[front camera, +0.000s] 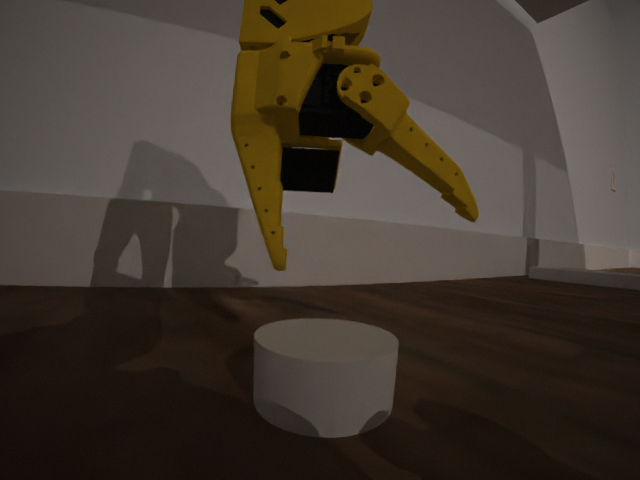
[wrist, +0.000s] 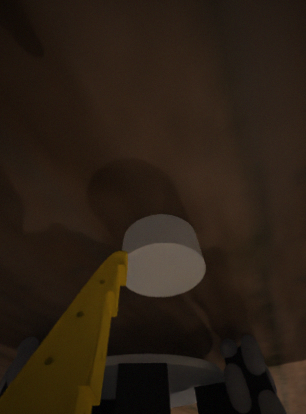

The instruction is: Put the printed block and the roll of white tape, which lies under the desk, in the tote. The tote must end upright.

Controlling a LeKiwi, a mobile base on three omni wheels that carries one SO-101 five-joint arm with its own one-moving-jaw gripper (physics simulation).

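Frame: origin at the arm's base, x ahead, y left, z up, level; millimetres.
Seen in the pictures: hand, its tool point: (front camera: 285, 260) (wrist: 126, 263).
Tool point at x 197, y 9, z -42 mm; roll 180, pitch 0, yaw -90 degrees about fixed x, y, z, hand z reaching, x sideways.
Observation:
A point is followed by its place in that frame.
The roll of white tape (front camera: 325, 379) @(x 134, y -8, z -71 mm) (wrist: 164, 270) @(x 162, y -10, z -66 mm) lies flat on the dark wooden floor, low in the middle of the front camera view. In the wrist view it shows beyond the fixed jaw's tip and to its right. My gripper (front camera: 378, 245) is open and empty. It hangs above the floor, higher than the roll, with its jaws spread wide in the front camera view. In the wrist view one notched jaw shows and the moving jaw is out of the picture. The printed block and the tote do not show in either view.
A pale wall (front camera: 129, 93) @(x 356, y 201, z 115 mm) with a baseboard (front camera: 372, 248) @(x 491, y -91, z -40 mm) stands behind the gripper and carries the arm's shadow. A low light-coloured ledge (front camera: 578, 276) @(x 541, y -509, z -76 mm) lies at the far right. Part of my base with its dark wheels (wrist: 245, 372) shows at the bottom of the wrist view.

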